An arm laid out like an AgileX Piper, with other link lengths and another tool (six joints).
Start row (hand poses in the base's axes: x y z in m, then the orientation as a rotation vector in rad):
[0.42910 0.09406 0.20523 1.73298 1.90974 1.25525]
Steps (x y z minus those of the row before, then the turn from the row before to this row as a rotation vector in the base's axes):
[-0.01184 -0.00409 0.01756 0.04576 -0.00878 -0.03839]
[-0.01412 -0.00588 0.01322 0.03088 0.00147 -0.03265]
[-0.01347 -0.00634 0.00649 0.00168 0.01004 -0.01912]
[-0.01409 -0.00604 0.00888 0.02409 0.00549 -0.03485]
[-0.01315 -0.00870 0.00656 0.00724 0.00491 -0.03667]
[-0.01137 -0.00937 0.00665 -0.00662 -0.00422 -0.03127]
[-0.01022 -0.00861 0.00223 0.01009 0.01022 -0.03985]
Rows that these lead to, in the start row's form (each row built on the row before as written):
[0.41726 0.08997 0.22279 1.77491 1.84781 1.30026]
[0.40314 0.08409 0.23601 1.81427 1.80127 1.32280]
[0.38967 0.07775 0.24250 1.83760 1.78390 1.31096]
[0.37558 0.07171 0.25138 1.87804 1.73819 1.32154]
[0.36243 0.06301 0.25794 1.90930 1.69526 1.31268]
[0.35106 0.05364 0.26459 1.92012 1.65889 1.29714]
[0.34084 0.04503 0.26682 1.95859 1.61348 1.28517]

